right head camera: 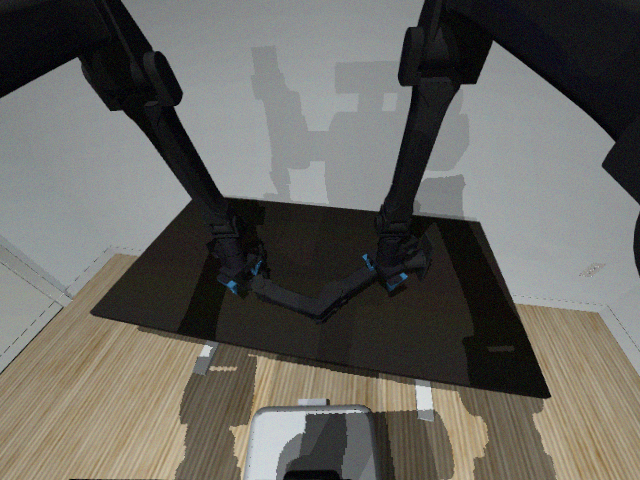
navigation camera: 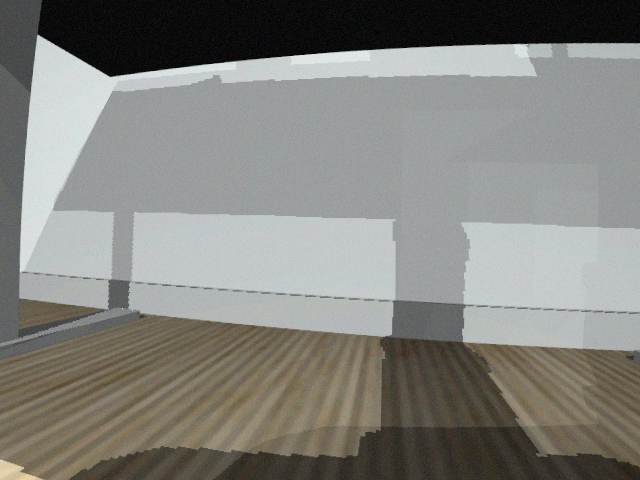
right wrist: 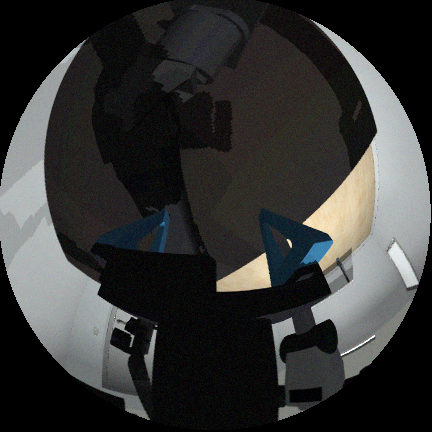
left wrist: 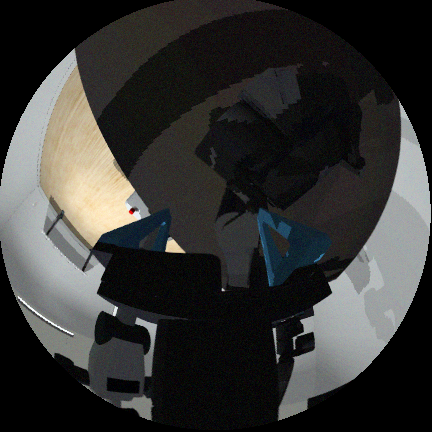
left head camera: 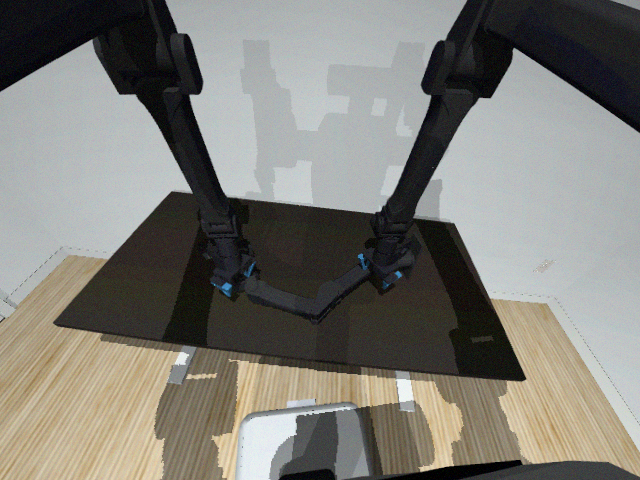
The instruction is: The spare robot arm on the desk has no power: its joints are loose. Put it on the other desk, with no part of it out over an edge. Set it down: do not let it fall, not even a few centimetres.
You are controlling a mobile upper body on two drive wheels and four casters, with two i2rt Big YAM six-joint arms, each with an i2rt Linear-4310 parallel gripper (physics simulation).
Labels:
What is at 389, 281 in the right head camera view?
The right gripper.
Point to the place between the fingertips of the left gripper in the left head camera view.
238, 285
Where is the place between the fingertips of the left gripper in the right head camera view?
245, 283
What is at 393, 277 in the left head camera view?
The right gripper.

